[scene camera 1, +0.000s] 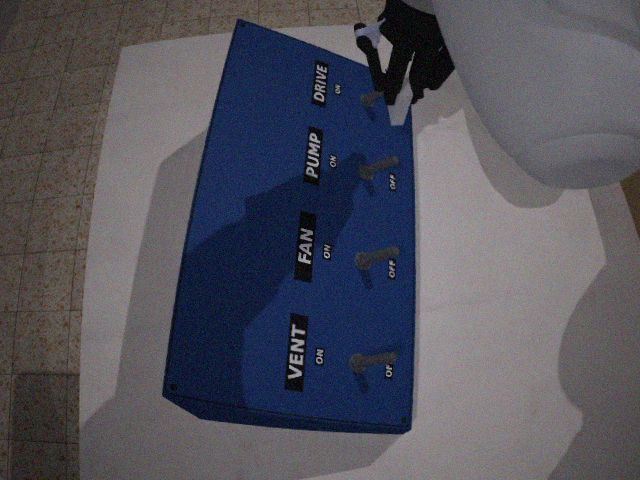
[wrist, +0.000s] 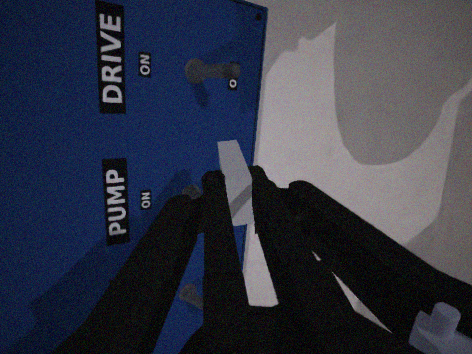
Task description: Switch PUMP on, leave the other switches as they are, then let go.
Note:
The pictures show: my gripper and a blue switch panel.
My gripper shows as well in the wrist view.

